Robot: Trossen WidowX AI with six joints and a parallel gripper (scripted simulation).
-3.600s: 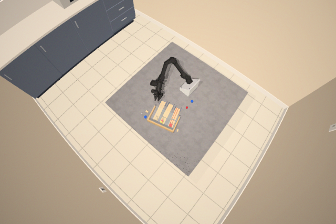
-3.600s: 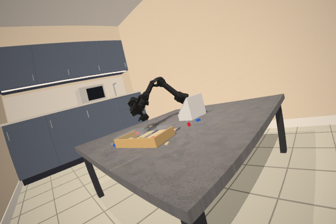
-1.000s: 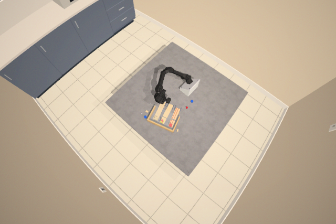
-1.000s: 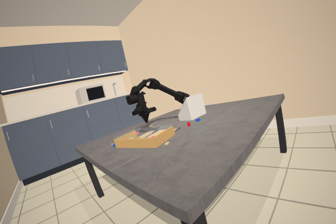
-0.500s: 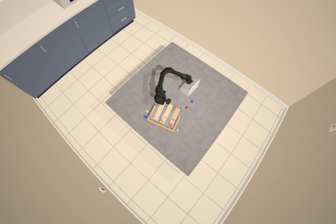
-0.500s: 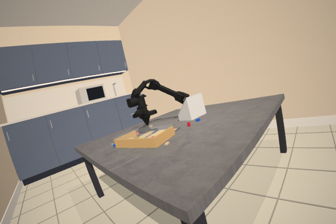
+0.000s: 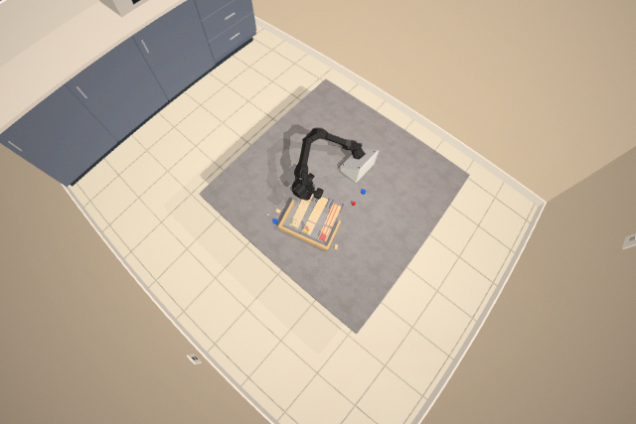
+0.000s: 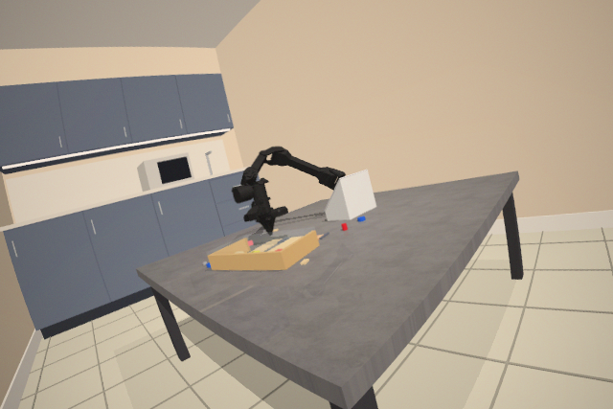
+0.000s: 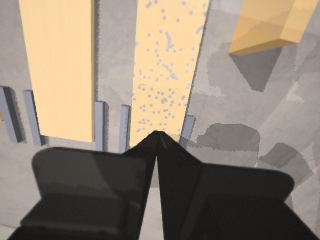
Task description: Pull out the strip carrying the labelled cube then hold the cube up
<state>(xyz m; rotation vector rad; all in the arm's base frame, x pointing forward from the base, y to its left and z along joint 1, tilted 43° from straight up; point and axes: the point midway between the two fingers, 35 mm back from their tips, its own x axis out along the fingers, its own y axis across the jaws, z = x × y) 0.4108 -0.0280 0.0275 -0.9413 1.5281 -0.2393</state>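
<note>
Now: the dotted strip 80 mm ahead of my gripper tip, 40 mm to the left of it and 30 mm below it. Round my gripper tip: plain strip 110 mm to the left, 30 mm below, 10 mm ahead; labelled cube 180 mm ahead, 90 mm to the left, 10 mm below; tan block 210 mm to the right, 130 mm behind, 30 mm below.
</note>
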